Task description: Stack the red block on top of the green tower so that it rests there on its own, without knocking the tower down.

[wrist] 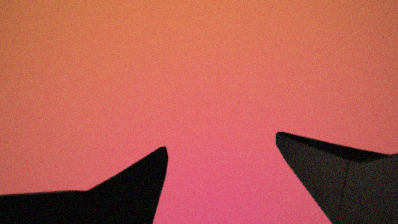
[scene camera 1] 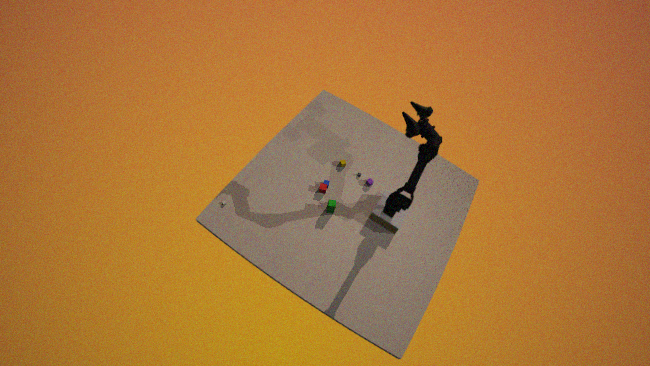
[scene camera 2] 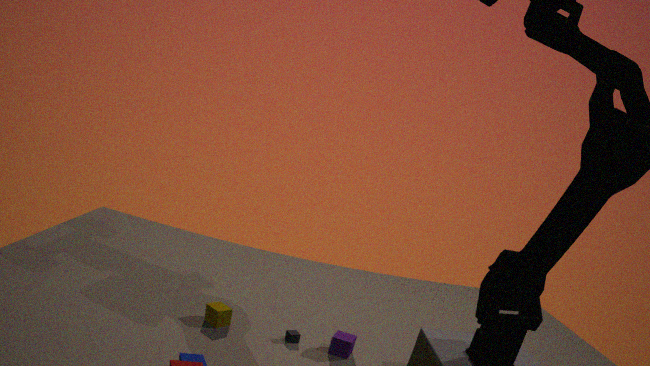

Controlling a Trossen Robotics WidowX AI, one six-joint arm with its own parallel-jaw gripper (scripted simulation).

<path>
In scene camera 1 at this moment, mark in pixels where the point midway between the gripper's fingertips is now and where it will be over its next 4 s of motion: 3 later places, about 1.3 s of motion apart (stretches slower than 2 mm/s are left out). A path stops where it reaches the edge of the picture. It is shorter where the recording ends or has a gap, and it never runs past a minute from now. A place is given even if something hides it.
My gripper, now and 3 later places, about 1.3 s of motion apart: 406,106; 359,95; 320,172; 322,186
</path>
